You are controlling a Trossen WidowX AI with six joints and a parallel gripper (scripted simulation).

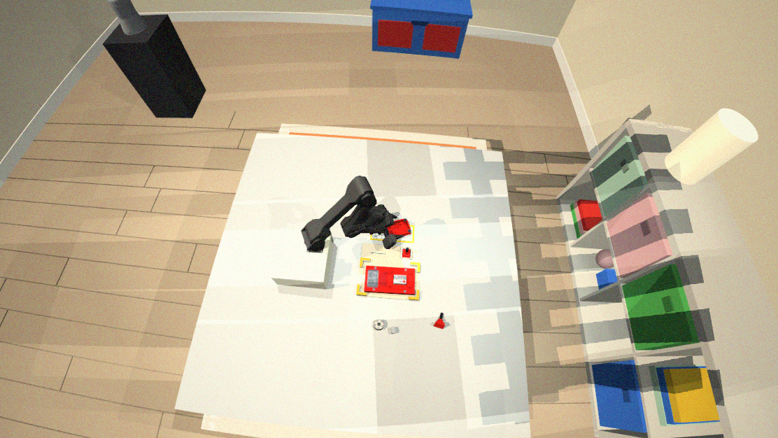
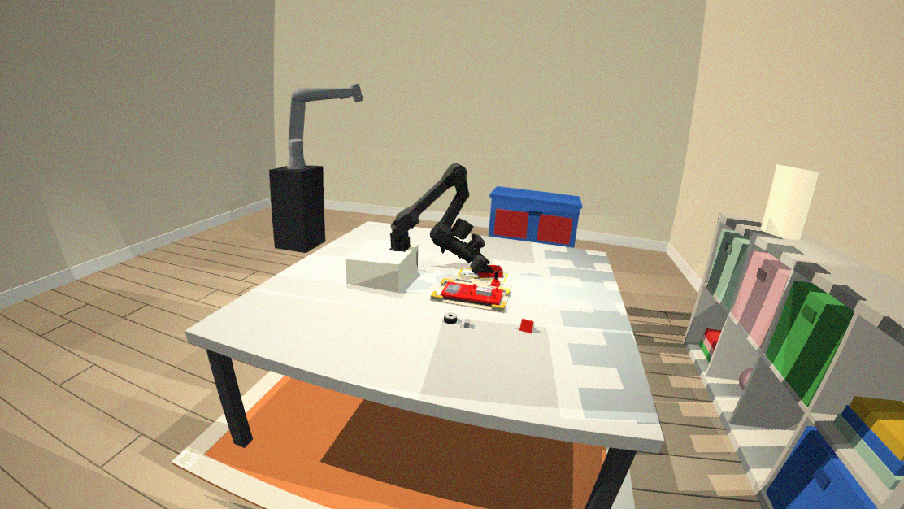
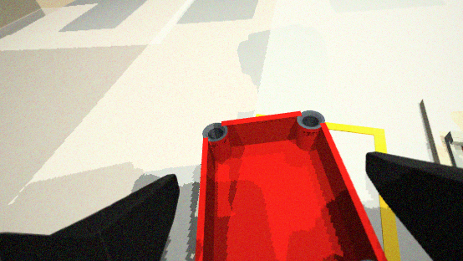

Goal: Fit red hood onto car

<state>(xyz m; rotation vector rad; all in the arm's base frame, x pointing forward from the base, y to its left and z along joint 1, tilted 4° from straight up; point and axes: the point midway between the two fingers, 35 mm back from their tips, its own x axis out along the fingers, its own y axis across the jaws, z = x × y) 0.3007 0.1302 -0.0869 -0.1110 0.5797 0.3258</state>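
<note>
My gripper tip is 20 mm above the red hood and 10 mm past it. From my gripper tip the other things lie so: grey engine block 230 mm to the right, 10 mm ahead.
</note>
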